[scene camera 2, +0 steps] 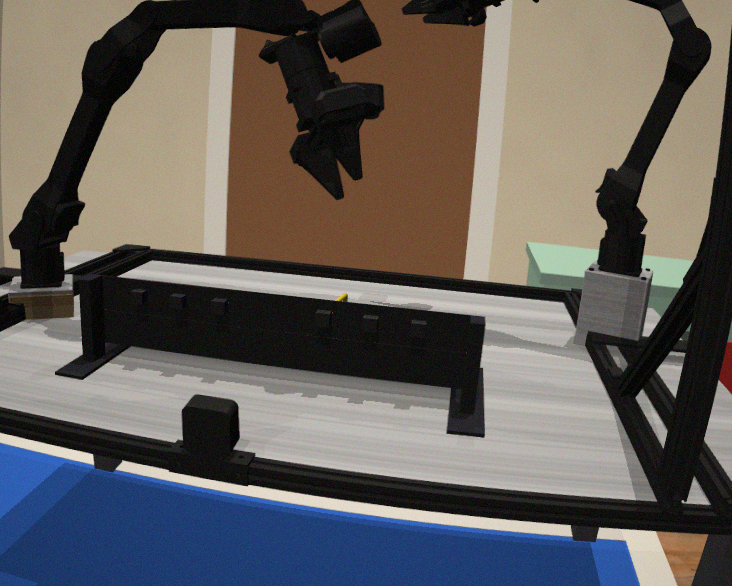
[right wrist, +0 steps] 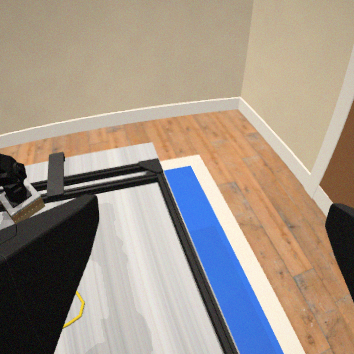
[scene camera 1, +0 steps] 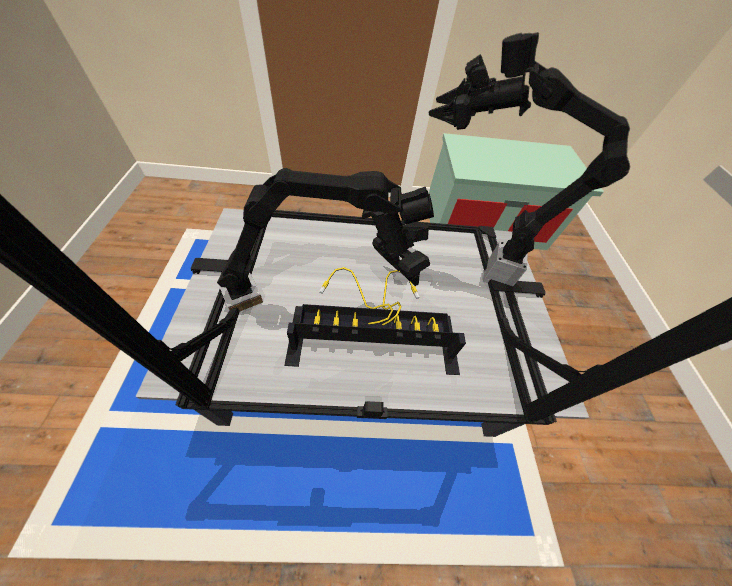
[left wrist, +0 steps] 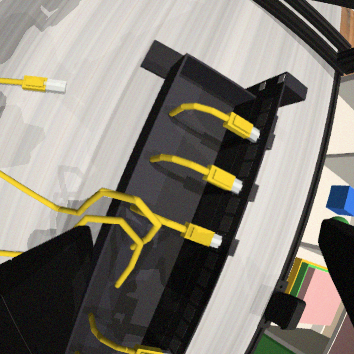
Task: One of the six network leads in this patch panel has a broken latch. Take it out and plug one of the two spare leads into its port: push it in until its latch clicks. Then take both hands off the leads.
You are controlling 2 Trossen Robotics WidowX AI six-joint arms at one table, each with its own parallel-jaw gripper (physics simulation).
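Frame: origin at the left arm's base, x ahead, y left, z up, level; centimetres.
Seen in the pictures: left gripper, fingertip midpoint: (scene camera 2: 348, 189) (scene camera 1: 407, 277) (left wrist: 209, 236); right gripper, fingertip midpoint: (scene camera 2: 413, 16) (right wrist: 219, 212) (scene camera 1: 432, 106); left arm's base, origin of the base link: (scene camera 2: 41, 282) (right wrist: 17, 195) (scene camera 1: 239, 288); right arm's base, origin of the base link: (scene camera 2: 620, 270) (scene camera 1: 512, 254).
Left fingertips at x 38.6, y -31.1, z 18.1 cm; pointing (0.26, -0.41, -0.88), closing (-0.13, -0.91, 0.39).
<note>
Offsets run from my left fingertips to a thing's top centre. "spot": to the spot under its first point.
The dark patch panel @(dx -9.3, dy -2.4, dz -11.6 cm) (scene camera 1: 372, 333) (scene camera 2: 274, 342) (left wrist: 215, 80) stands on the table, with six yellow leads in its row. Three of them, a top lead @(dx +4.5, dy -12.3, dz -12.9 cm) (left wrist: 240, 126), a middle lead @(dx +0.0, dy -9.4, dz -12.9 cm) (left wrist: 222, 179) and a lower lead @(dx -4.5, dy -6.6, dz -12.9 cm) (left wrist: 200, 235), show clearly in the left wrist view. I cannot tell which latch is broken. Two spare leads lie behind the panel, a left one @(spot: dx -13.7, dy +22.2, dz -21.3 cm) (scene camera 1: 324, 285) and a right one @(spot: dx +12.5, dy +5.3, dz -21.6 cm) (scene camera 1: 415, 292) (left wrist: 34, 83). My left gripper (scene camera 1: 412, 273) (scene camera 2: 347, 186) (left wrist: 209, 236) is open and empty above and behind the panel. My right gripper (scene camera 1: 434, 106) (scene camera 2: 415, 13) (right wrist: 219, 212) is open and empty, raised high at the back right.
A black frame rail (scene camera 1: 293, 410) (scene camera 2: 366, 485) runs along the table's front edge and bears a small black block @(spot: dx -21.6, dy -20.8, dz -17.0 cm) (scene camera 1: 373, 409) (scene camera 2: 210, 424). Slanted black posts rise at both sides. A green cabinet (scene camera 1: 512, 161) stands behind the right arm.
</note>
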